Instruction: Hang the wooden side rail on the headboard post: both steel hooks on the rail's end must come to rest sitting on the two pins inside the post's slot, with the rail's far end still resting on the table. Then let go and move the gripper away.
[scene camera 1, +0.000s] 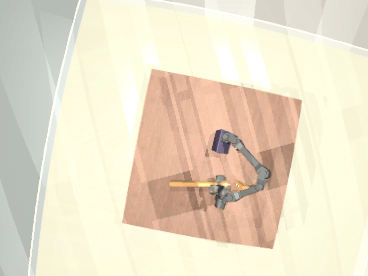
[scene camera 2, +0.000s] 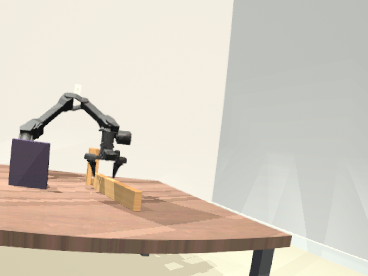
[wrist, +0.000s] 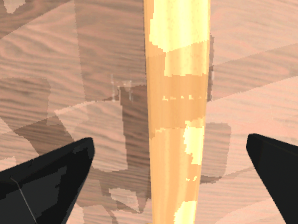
Labels:
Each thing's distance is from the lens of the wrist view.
my gripper (wrist: 170, 143): 10 cm
wooden side rail (wrist: 177, 46): 8 cm

